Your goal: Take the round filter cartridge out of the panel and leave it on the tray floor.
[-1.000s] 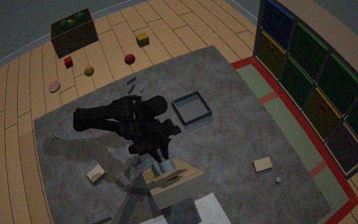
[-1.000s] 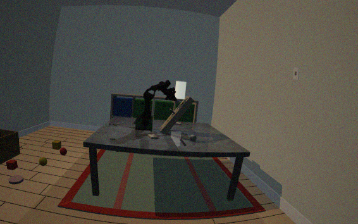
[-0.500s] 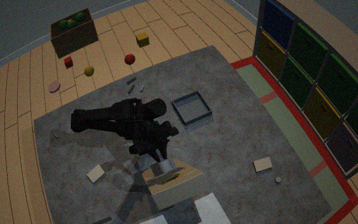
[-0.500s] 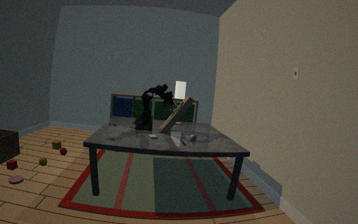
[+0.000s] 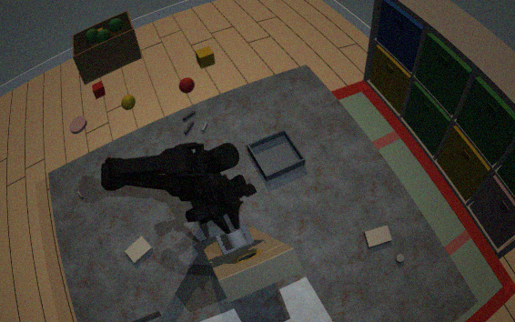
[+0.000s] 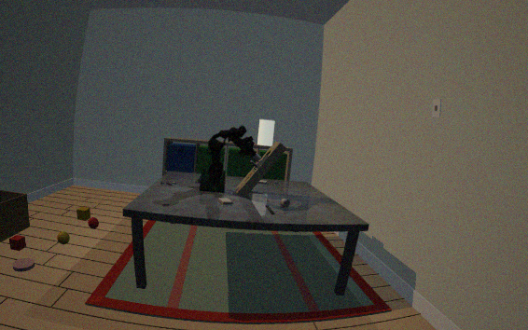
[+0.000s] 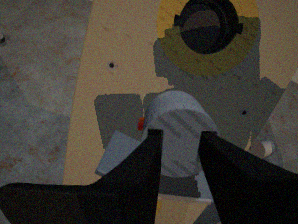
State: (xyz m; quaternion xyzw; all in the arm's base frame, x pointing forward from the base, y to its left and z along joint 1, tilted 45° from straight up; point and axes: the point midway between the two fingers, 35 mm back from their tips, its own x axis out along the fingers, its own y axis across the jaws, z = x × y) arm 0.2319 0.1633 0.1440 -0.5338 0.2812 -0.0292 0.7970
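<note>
The round filter cartridge lies 10 mm ahead of my gripper tip and 10 mm below it. The rest, counted from my gripper tip: grey tray (340 mm behind, 260 mm to the left, 250 mm below).
</note>
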